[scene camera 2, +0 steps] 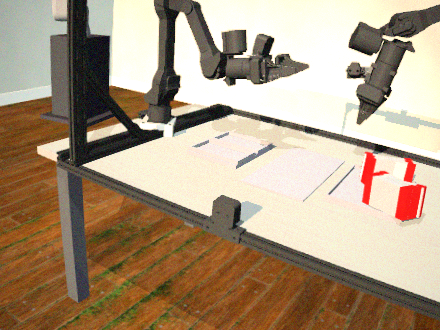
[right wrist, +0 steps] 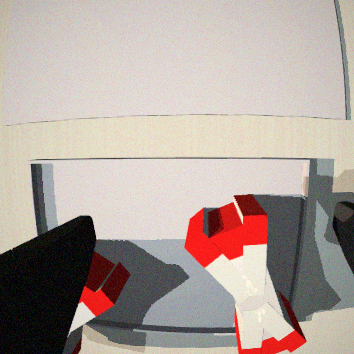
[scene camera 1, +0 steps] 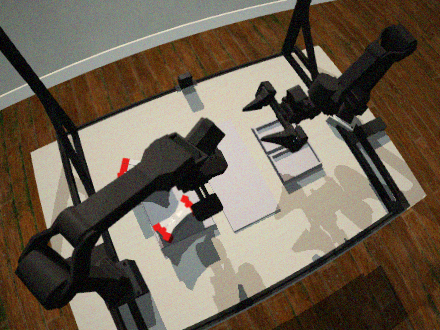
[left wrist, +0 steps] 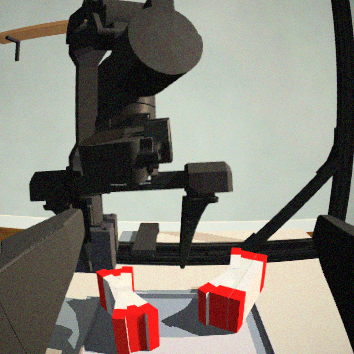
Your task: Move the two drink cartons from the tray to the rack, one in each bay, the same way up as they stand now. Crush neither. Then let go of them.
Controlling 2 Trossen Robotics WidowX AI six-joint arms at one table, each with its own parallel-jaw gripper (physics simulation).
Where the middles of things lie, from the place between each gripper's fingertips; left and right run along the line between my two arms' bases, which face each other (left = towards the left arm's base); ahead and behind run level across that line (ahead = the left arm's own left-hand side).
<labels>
I see my left gripper 260 mm above the pale mat point(scene camera 1: 242, 190) and 30 mm to the left of it. Also, from my left hand: grey tray point(scene camera 1: 159, 206) (260 mm below, 230 mm to the right, 40 mm behind).
The grey tray is 150 mm below my right hand, 70 mm to the right of it and 60 mm behind it. The rest, counted from my right hand: pale mat 160 mm below, 130 mm to the left, 10 mm behind.
</labels>
